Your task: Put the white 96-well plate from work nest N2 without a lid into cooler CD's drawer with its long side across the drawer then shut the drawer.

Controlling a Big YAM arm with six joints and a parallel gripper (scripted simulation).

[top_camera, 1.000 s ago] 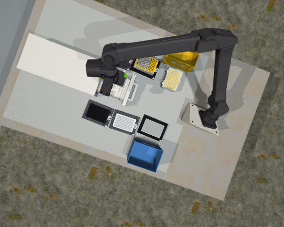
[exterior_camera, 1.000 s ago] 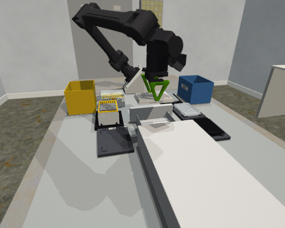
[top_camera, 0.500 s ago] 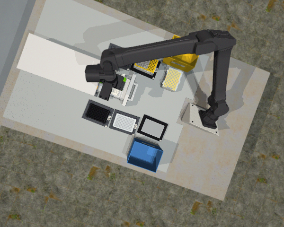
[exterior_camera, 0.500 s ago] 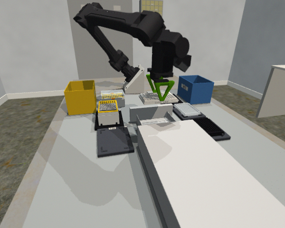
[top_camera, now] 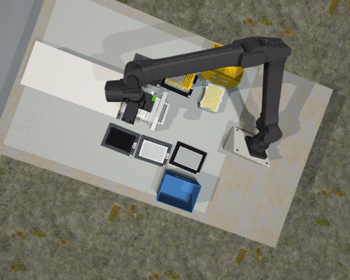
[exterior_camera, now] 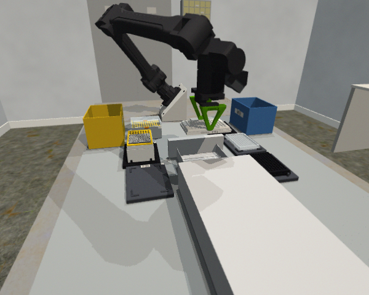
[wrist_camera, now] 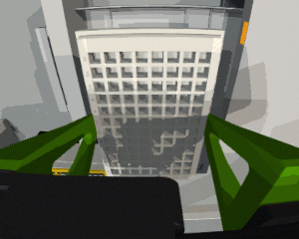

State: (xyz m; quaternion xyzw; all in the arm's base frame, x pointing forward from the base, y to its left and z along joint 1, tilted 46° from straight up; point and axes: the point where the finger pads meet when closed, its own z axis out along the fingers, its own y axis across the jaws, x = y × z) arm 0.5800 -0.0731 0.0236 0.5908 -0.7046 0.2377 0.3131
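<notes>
Right now my hand is 13 cm above the cooler's drawer and 4 cm short of it. Round my hand: white 96-well plate (1 cm below); cooler CD (17 cm ahead, 12 cm below, 2 cm to the right); black plate (19 cm to the left, 13 cm below, 7 cm ahead).
</notes>
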